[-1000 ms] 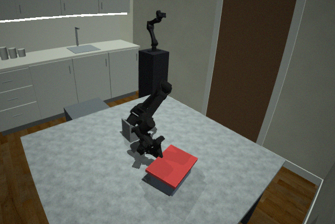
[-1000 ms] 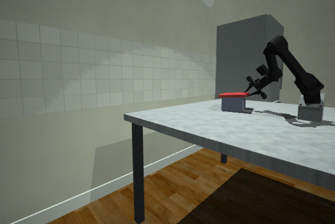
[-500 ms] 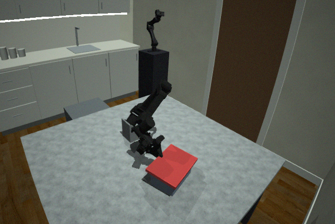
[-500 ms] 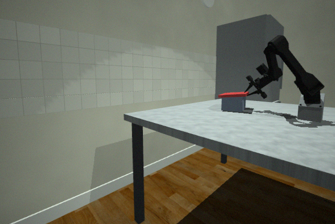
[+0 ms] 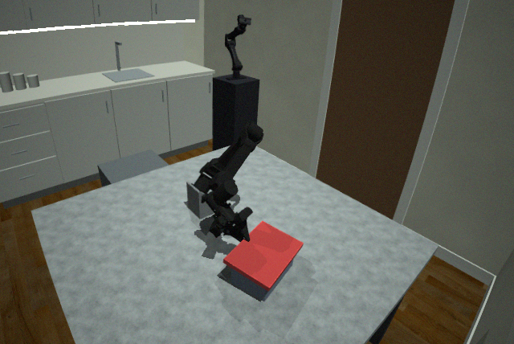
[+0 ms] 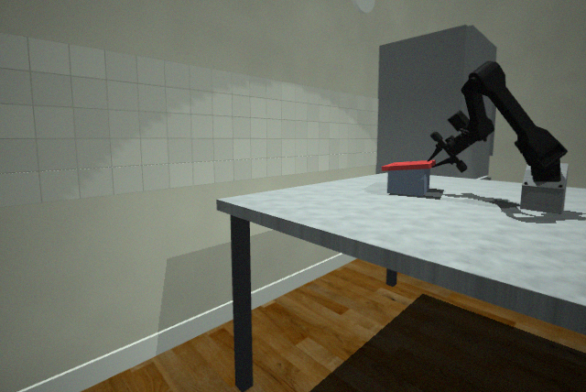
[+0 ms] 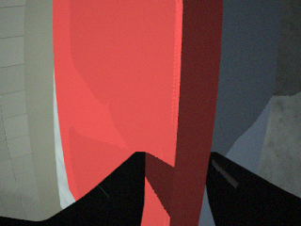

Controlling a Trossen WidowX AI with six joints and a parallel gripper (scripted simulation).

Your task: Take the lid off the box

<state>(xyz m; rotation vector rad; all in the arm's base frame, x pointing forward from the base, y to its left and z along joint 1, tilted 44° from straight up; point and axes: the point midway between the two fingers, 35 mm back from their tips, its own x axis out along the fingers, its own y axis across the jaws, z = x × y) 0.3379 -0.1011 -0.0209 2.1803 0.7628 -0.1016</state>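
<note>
The red lid is 100 mm ahead of my hand, 20 mm to the left of it and 20 mm below it. Round my hand: storage box (100 mm ahead, 20 mm to the left, 80 mm below).
</note>
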